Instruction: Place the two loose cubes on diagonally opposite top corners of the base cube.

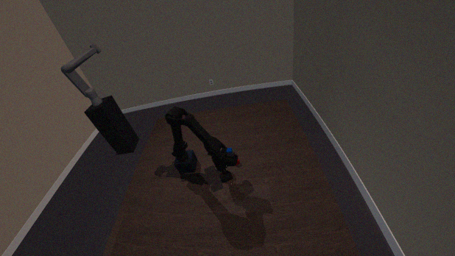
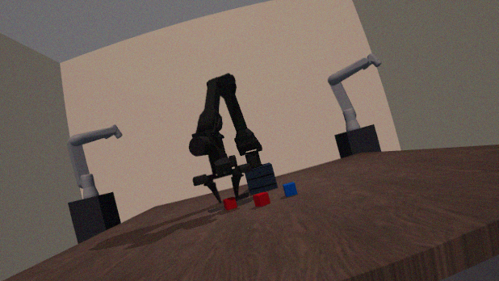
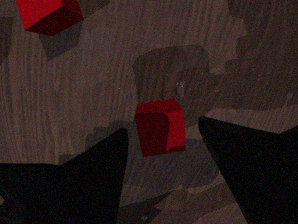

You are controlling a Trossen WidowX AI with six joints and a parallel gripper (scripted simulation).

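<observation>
The red cube is 1 cm below my gripper tip. The rest, counted from my gripper tip: blue cube 19 cm to the left, 5 cm ahead, 1 cm below.
</observation>
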